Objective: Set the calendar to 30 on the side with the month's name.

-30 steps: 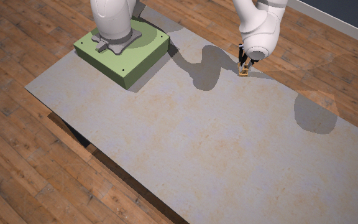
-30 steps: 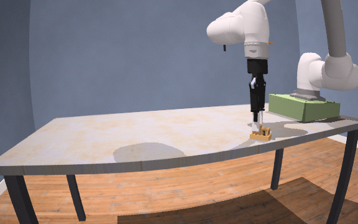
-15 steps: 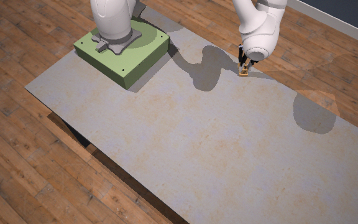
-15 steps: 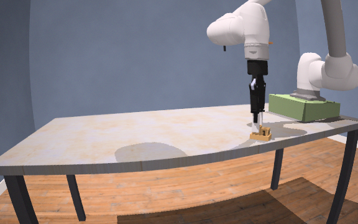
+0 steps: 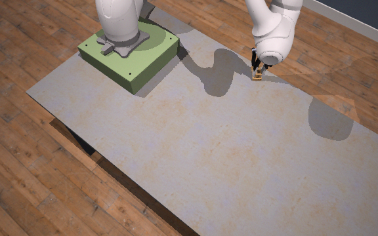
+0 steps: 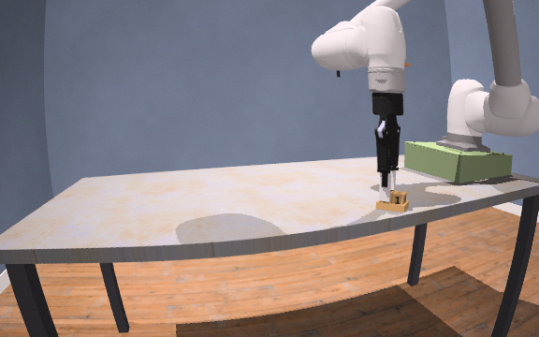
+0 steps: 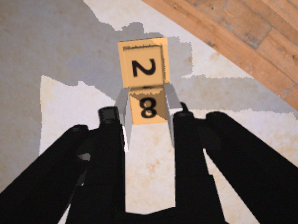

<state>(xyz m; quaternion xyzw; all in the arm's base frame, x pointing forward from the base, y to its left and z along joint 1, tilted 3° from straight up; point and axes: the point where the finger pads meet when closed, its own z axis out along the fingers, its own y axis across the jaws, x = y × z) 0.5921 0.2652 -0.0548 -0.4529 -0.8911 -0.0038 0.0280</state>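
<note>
The wooden cube lies 30 mm below my hand. Round my hand: wooden calendar tray (10 mm behind, 10 mm to the left, 40 mm below).
</note>
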